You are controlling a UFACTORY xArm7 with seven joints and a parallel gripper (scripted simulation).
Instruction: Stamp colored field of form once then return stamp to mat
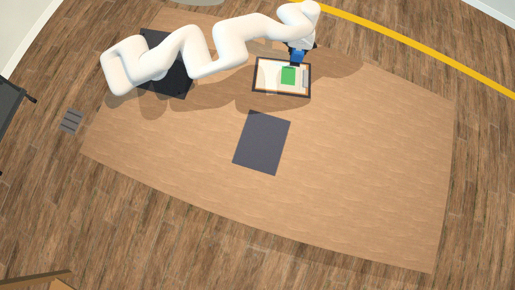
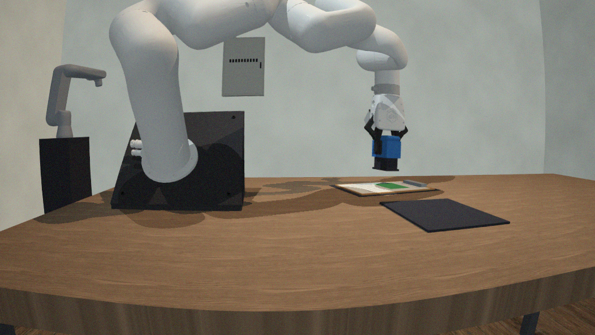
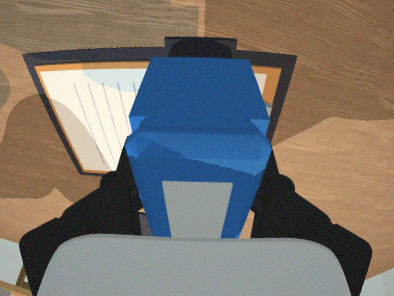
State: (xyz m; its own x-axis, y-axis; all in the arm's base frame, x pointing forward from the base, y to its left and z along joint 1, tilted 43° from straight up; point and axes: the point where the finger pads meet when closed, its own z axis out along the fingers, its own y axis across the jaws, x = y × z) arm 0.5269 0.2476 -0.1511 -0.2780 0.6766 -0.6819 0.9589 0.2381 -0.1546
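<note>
The form is 100 mm below my hand, 80 mm to the right of it and 10 mm behind it. Also, from my hand: dark mat (400 mm to the right, 100 mm below); blue stamp (20 mm below).
</note>
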